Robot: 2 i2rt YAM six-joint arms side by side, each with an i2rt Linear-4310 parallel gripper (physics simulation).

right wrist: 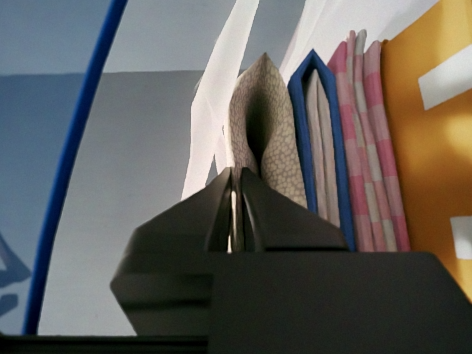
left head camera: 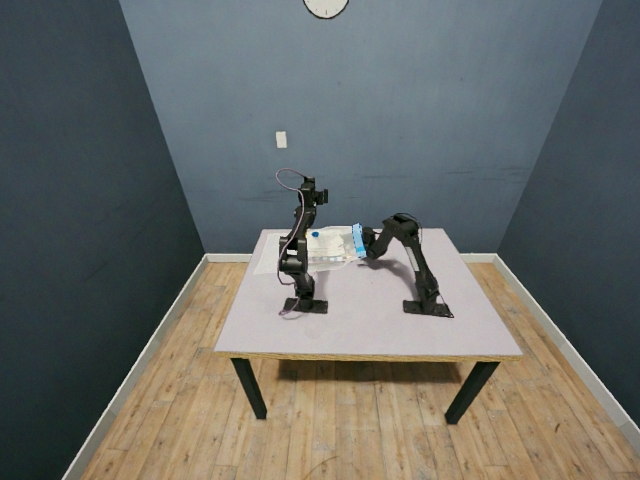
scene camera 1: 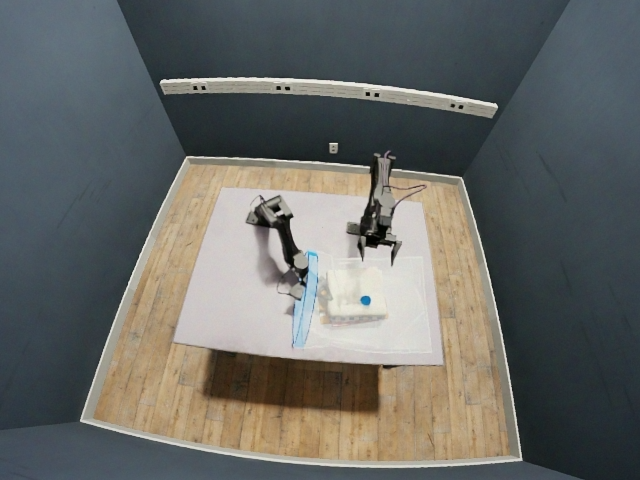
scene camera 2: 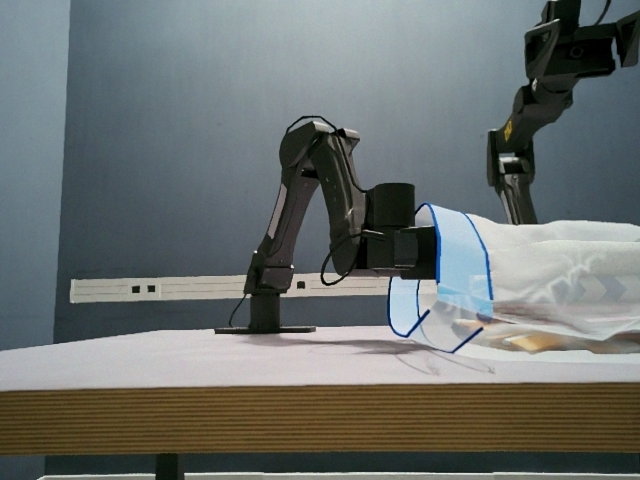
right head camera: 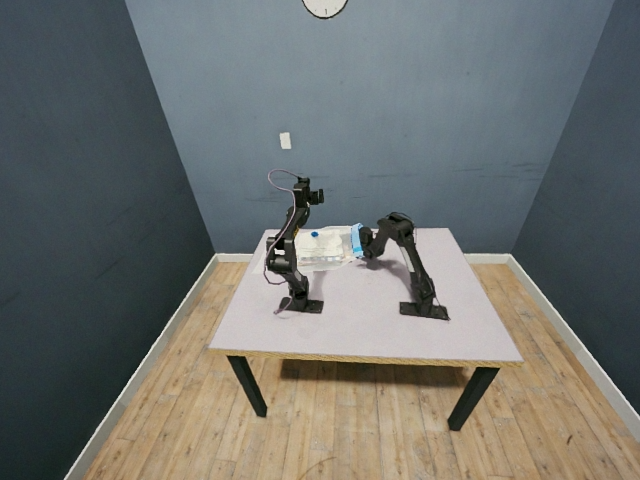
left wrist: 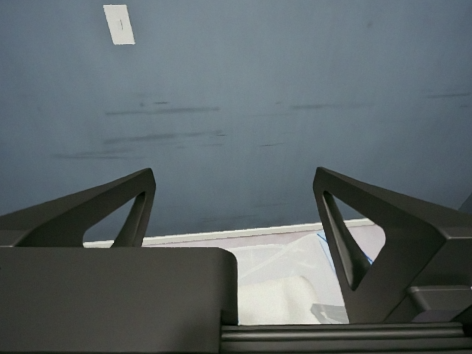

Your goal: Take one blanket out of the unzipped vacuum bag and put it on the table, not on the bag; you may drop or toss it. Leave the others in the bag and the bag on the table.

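Observation:
The clear vacuum bag with a blue opening band [left head camera: 358, 240] [right head camera: 356, 240] [scene camera 1: 305, 304] [scene camera 2: 462, 253] lies on the table [left head camera: 361, 325] [scene camera 1: 227, 310]. Its opening faces my right arm. Inside is a stack with a cream blanket [scene camera 1: 356, 281] [left wrist: 275, 300] [right wrist: 285, 170] on top, then blue-edged, pink-checked and yellow ones. My right gripper [right wrist: 236, 176] [scene camera 1: 326, 294] reaches through the opening; its fingers are shut on a thin fold of the cream blanket's near edge. My left gripper [left wrist: 234, 176] [scene camera 1: 377, 260] [scene camera 2: 584, 49] is open and empty, raised high above the table. The bag hides the right fingertips in scene camera 2.
A round blue valve [left head camera: 315, 234] [scene camera 1: 366, 300] shows on the bag above the stack. The bag's flat clear part [scene camera 1: 408, 330] spreads toward the table's right edge in scene camera 1. The blue band stands around my right wrist.

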